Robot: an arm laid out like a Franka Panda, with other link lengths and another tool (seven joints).
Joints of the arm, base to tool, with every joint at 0 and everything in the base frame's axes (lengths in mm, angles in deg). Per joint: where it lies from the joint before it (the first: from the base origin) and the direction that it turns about. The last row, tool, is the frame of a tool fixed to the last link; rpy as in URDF.
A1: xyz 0.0 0.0 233.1 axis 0 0 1
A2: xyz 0.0 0.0 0.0 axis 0 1 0
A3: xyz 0.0 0.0 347.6 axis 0 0 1
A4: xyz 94.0 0.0 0.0 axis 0 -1 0
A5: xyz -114.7 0.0 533.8 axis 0 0 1
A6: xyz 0.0 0.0 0.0 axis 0 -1 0
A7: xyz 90.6 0.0 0.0 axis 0 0 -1
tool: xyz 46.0 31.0 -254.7 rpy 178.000 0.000 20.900
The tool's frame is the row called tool.
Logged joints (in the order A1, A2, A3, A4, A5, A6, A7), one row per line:
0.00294, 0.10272, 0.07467, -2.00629, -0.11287, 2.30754, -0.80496
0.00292, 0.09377, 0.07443, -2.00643, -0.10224, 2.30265, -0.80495
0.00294, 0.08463, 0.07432, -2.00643, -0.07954, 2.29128, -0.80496
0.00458, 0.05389, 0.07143, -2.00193, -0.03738, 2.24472, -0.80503
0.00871, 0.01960, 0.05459, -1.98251, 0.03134, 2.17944, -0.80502
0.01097, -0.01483, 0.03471, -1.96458, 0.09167, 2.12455, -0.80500
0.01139, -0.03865, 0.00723, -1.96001, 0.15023, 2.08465, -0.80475
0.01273, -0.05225, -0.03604, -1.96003, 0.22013, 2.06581, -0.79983
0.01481, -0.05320, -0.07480, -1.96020, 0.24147, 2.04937, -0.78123
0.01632, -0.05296, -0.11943, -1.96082, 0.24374, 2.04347, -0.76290
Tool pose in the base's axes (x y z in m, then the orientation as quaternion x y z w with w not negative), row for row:
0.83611, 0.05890, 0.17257, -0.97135, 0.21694, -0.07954, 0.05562
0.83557, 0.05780, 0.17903, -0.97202, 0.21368, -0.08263, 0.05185
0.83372, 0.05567, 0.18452, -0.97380, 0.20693, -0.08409, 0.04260
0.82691, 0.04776, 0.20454, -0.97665, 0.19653, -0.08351, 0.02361
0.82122, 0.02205, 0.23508, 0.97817, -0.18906, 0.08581, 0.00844
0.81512, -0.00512, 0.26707, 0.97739, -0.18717, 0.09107, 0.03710
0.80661, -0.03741, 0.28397, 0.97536, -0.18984, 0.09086, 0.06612
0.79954, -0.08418, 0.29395, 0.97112, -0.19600, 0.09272, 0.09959
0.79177, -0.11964, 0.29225, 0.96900, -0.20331, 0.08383, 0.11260
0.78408, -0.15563, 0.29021, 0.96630, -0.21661, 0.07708, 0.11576
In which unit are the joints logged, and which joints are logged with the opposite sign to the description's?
The joints are logged in radians. Opposite sign: A1, A5, A7.
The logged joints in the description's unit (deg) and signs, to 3 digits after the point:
-0.168, 5.885, 4.278, -114.952, 6.467, 132.212, 46.121
-0.167, 5.373, 4.265, -114.960, 5.858, 131.932, 46.120
-0.168, 4.849, 4.258, -114.960, 4.557, 131.281, 46.121
-0.262, 3.088, 4.093, -114.702, 2.142, 128.613, 46.125
-0.499, 1.123, 3.128, -113.589, -1.796, 124.873, 46.124
-0.629, -0.850, 1.989, -112.562, -5.252, 121.728, 46.123
-0.653, -2.214, 0.414, -112.300, -8.608, 119.442, 46.109
-0.729, -2.994, -2.065, -112.301, -12.613, 118.362, 45.827
-0.849, -3.048, -4.286, -112.311, -13.835, 117.420, 44.761
-0.935, -3.034, -6.843, -112.347, -13.965, 117.082, 43.711

